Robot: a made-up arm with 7 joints. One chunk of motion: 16 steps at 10 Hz.
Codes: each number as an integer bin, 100 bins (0 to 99) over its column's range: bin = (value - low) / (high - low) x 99, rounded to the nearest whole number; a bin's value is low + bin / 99 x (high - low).
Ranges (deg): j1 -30..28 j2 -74..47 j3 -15..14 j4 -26..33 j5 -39..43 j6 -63..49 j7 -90..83
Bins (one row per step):
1: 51 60 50 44 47 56 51
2: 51 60 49 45 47 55 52
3: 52 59 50 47 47 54 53
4: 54 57 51 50 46 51 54
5: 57 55 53 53 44 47 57
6: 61 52 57 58 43 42 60
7: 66 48 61 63 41 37 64
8: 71 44 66 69 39 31 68
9: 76 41 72 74 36 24 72
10: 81 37 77 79 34 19 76
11: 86 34 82 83 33 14 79
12: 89 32 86 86 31 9 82
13: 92 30 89 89 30 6 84
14: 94 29 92 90 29 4 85
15: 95 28 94 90 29 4 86
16: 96 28 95 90 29 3 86
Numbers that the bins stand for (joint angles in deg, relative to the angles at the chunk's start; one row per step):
1: -0.12 -0.67 -0.35 0.22 -0.07 0.35 -0.88
2: -0.12 -0.67 -0.65 0.82 -0.07 -0.78 0.87
3: 0.46 -1.89 -0.35 2.01 -0.07 -1.91 2.62
4: 1.64 -4.33 -0.06 3.80 -0.90 -5.30 4.36
5: 3.39 -6.78 0.53 5.59 -2.56 -9.83 9.61
6: 5.74 -10.44 1.70 8.57 -3.38 -15.48 14.85
7: 8.67 -15.33 2.87 11.55 -5.04 -21.14 21.84
8: 11.60 -20.22 4.33 15.12 -6.70 -27.93 28.83
9: 14.53 -23.89 6.09 18.10 -9.18 -35.85 35.82
10: 17.45 -28.78 7.56 21.08 -10.84 -41.51 42.81
11: 20.38 -32.44 9.02 23.46 -11.67 -47.16 48.05
12: 22.14 -34.89 10.19 25.25 -13.32 -52.82 53.29
13: 23.90 -37.33 11.07 27.04 -14.15 -56.21 56.79
14: 25.07 -38.56 11.95 27.64 -14.98 -58.47 58.54
15: 25.66 -39.78 12.54 27.64 -14.98 -58.47 60.28
16: 26.24 -39.78 12.83 27.64 -14.98 -59.61 60.28

